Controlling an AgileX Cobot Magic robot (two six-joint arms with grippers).
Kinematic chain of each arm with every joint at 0, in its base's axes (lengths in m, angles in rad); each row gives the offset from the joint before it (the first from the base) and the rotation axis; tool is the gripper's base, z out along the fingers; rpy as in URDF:
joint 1: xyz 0 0 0.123 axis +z
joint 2: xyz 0 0 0 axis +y
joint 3: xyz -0.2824 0 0.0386 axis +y
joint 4: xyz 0.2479 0 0.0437 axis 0.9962 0 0.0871
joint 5: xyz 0 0 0 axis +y
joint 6: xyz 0.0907 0 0.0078 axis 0.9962 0 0.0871
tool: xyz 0 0 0 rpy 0 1.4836 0
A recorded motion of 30 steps. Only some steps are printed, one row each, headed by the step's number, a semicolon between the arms.
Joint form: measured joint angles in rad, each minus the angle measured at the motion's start. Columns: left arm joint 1, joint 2, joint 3, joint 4, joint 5, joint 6; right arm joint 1, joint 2, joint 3, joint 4, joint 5, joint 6.
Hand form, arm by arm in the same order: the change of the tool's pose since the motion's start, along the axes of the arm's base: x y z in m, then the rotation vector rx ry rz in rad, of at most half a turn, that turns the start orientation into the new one. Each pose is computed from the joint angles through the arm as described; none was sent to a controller.
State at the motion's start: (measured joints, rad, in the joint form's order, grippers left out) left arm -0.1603 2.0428 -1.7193 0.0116 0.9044 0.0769; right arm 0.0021 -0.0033 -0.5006 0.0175 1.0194 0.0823
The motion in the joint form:
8: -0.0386 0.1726 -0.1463 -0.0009 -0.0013 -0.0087; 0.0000 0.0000 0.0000 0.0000 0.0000 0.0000
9: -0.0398 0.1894 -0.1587 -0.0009 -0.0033 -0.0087; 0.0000 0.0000 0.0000 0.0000 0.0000 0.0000
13: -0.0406 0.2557 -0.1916 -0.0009 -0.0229 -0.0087; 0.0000 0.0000 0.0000 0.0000 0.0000 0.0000
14: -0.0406 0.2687 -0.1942 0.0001 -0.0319 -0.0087; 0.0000 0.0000 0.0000 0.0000 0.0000 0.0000
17: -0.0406 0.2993 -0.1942 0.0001 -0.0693 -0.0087; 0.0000 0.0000 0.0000 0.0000 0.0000 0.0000
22: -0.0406 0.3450 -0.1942 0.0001 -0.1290 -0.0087; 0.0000 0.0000 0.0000 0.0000 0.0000 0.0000
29: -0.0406 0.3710 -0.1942 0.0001 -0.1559 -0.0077; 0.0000 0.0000 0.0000 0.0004 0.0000 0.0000
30: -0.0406 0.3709 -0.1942 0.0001 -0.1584 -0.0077; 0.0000 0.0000 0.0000 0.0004 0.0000 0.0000
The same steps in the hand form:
8: 0.0309 -0.0240 -0.0389 0.0001 0.0253 -0.0304; 0.0000 0.0000 0.0000 0.0000 0.0000 0.0000
9: 0.0337 -0.0251 -0.0435 0.0006 0.0277 -0.0317; 0.0000 0.0000 0.0000 0.0000 0.0000 0.0000
13: 0.0433 -0.0275 -0.0661 0.0031 0.0412 -0.0326; 0.0000 0.0000 0.0000 0.0000 0.0000 0.0000
14: 0.0450 -0.0278 -0.0716 0.0042 0.0425 -0.0330; 0.0000 0.0000 0.0000 0.0000 0.0000 0.0000
17: 0.0491 -0.0287 -0.0856 0.0029 0.0358 -0.0334; 0.0000 0.0000 0.0000 0.0000 0.0000 0.0000
22: 0.0548 -0.0299 -0.1066 0.0001 0.0221 -0.0341; 0.0000 0.0000 0.0000 0.0000 0.0000 0.0000
29: 0.0571 -0.0303 -0.1189 0.0002 0.0212 -0.0353; 0.0000 0.0000 0.0000 0.0003 0.0000 0.0002
30: 0.0573 -0.0304 -0.1188 -0.0003 0.0186 -0.0354; 0.0000 0.0000 0.0000 0.0003 0.0000 0.0002

